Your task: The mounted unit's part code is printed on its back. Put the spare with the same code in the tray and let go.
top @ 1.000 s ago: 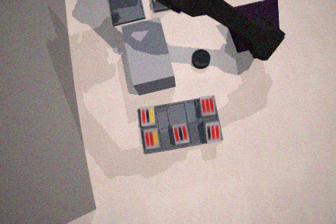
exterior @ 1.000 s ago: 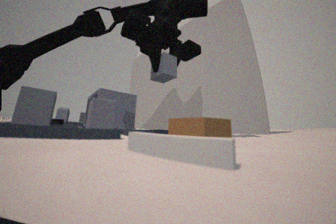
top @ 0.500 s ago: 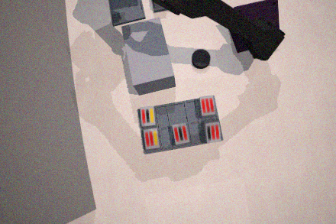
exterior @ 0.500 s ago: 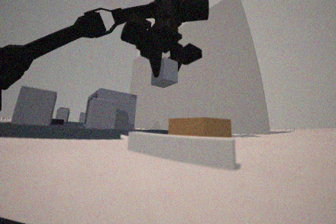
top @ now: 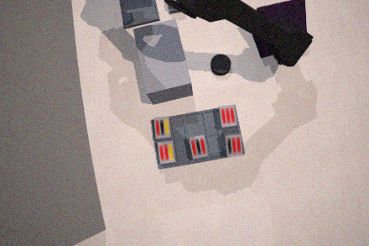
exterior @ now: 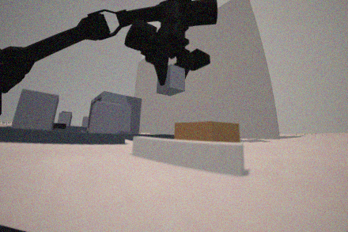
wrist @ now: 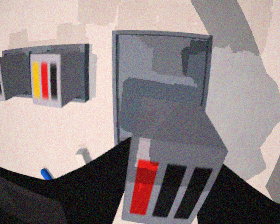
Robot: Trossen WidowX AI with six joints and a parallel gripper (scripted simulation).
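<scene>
The dark grey tray is 100 mm below my gripper tip. The rest, counted from my gripper tip: grey spare (20 mm above); tall grey box (20 mm behind, 220 mm to the left, 50 mm below); brown block (20 mm behind, 90 mm to the right, 90 mm below).
</scene>
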